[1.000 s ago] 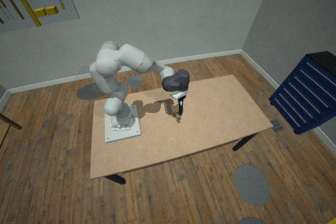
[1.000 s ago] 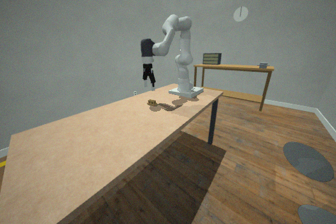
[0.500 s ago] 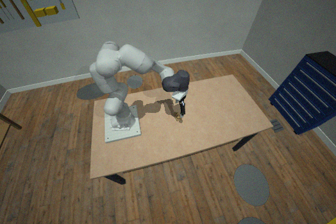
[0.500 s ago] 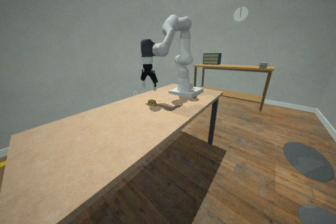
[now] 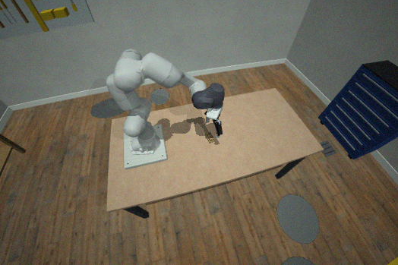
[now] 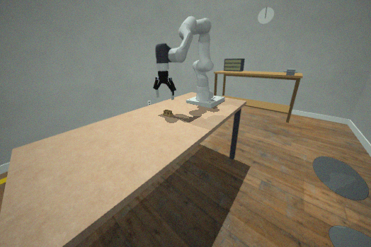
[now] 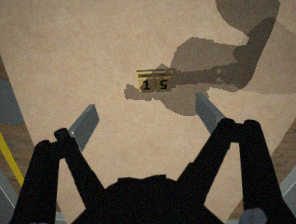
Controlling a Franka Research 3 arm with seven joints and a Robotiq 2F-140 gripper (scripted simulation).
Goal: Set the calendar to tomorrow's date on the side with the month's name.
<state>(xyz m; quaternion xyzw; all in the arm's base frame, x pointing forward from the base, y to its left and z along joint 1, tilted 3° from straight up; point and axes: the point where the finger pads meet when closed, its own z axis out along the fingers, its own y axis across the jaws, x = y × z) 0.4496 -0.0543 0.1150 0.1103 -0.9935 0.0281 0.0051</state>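
My gripper is now 12 cm above the wooden digit cube. Also, from my hand: wooden tray 14 cm below, 2 cm to the left.
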